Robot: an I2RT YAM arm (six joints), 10 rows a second.
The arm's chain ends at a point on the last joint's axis. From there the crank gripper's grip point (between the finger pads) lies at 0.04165 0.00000 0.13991 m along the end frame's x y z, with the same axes.
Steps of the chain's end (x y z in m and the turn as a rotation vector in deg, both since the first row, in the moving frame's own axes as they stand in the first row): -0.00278, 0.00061, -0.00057, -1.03, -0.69, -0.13; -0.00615, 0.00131, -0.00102, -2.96, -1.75, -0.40; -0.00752, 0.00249, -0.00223, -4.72, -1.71, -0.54; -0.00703, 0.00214, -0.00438, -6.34, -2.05, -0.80; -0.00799, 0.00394, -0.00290, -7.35, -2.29, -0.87; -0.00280, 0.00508, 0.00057, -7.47, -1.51, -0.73; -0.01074, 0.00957, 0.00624, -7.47, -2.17, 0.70; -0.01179, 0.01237, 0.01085, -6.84, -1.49, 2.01; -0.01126, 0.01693, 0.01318, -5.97, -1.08, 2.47; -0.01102, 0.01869, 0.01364, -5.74, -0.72, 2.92; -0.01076, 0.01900, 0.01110, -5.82, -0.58, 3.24; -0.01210, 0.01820, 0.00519, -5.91, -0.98, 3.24
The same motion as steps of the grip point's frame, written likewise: -0.00447, 0.00304, -0.00010, -1.03, -0.69, -0.13; -0.01042, 0.00829, 0.00001, -2.96, -1.75, -0.40; -0.01166, 0.01368, -0.00151, -4.72, -1.71, -0.54; -0.01195, 0.01712, -0.00381, -6.34, -2.05, -0.80; -0.01347, 0.02135, -0.00246, -7.35, -2.29, -0.87; -0.00638, 0.02283, 0.00046, -7.47, -1.51, -0.73; -0.01617, 0.02833, 0.00649, -7.47, -2.17, 0.70; -0.01575, 0.03049, 0.01080, -6.84, -1.49, 2.01; -0.01425, 0.03325, 0.01309, -5.97, -1.08, 2.47; -0.01319, 0.03478, 0.01334, -5.74, -0.72, 2.92; -0.01264, 0.03551, 0.01067, -5.82, -0.58, 3.24; -0.01497, 0.03492, 0.00502, -5.91, -0.98, 3.24
